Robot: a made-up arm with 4 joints.
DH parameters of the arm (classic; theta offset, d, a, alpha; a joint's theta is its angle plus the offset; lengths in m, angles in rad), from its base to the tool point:
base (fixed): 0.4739 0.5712 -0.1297 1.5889
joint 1: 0 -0.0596 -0.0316 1.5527
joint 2: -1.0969 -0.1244 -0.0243 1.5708
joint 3: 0 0.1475 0.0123 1.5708
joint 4: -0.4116 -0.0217 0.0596 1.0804
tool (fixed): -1.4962 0.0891 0 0
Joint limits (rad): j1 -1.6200..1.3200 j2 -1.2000..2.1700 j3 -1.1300..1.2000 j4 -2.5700..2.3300
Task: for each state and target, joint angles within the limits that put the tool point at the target. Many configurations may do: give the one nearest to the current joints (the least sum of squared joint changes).
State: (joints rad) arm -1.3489 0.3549 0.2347 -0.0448
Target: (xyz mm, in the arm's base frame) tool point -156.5 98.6 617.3
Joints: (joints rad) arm -1.1358 0.7711 1.0658 0.7342
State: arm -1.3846 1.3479 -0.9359 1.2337
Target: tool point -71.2 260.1 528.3
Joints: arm -1.6200 1.2454 -0.5822 1.9972
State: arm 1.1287 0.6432 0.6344 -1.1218
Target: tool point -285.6 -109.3 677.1
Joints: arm 0.3961 -0.0689 0.4434 -0.9133
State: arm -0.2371 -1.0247 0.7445 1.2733
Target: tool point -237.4 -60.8 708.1
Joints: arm -0.5140 -1.0197 0.7855 0.9822
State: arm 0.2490 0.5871 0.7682 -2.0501
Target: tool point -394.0 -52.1 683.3
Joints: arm 0.3768 0.4464 0.6607 -1.8514
